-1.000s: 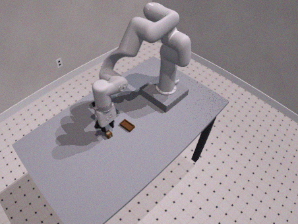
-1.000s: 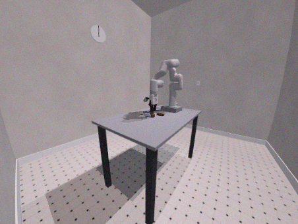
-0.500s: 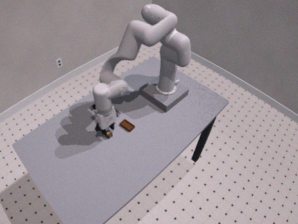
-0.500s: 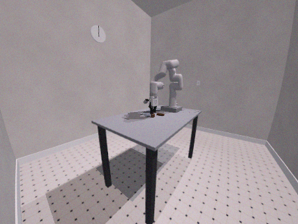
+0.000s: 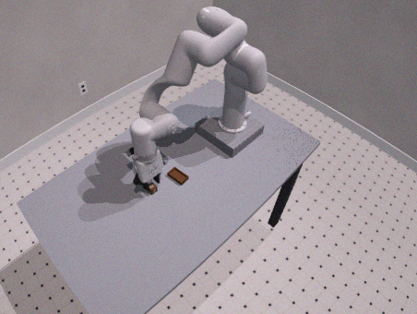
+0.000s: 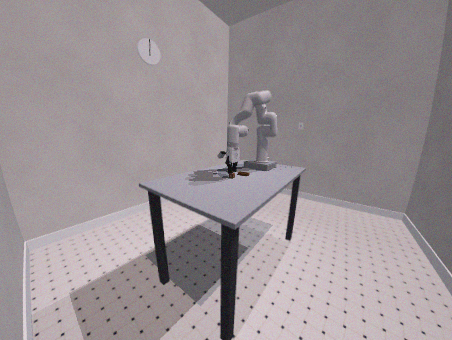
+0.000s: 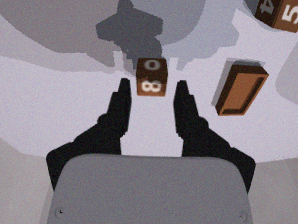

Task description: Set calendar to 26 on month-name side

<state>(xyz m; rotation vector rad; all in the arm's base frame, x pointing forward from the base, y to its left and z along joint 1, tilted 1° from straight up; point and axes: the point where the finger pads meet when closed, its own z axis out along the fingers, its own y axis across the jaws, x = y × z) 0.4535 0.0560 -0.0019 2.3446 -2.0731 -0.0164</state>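
The brown cube lies 4 cm below my hand. Round my hand: brown wooden tray 12 cm behind, 5 cm below, 1 cm to the left.
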